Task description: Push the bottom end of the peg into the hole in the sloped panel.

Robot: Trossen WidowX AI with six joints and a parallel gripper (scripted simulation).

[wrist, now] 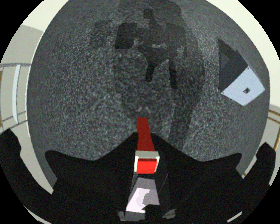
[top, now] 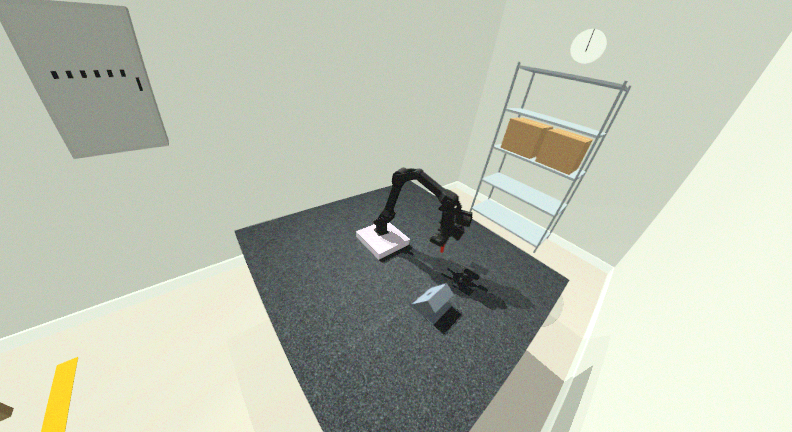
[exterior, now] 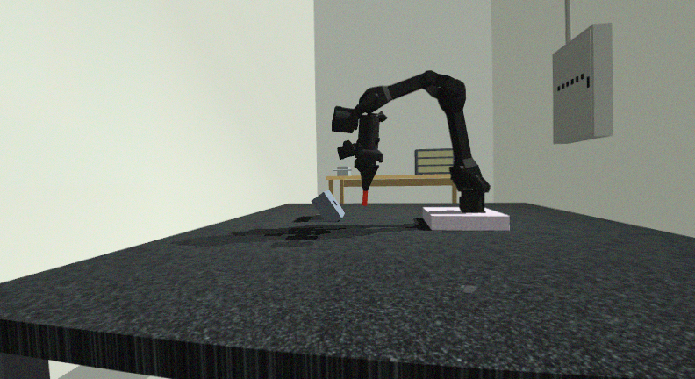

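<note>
Now: the sloped grey panel 19 cm ahead of my gripper tip, 20 cm to the right of it and 7 cm below it. From my gripper tip the other things lie so: red peg 2 cm above.
</note>
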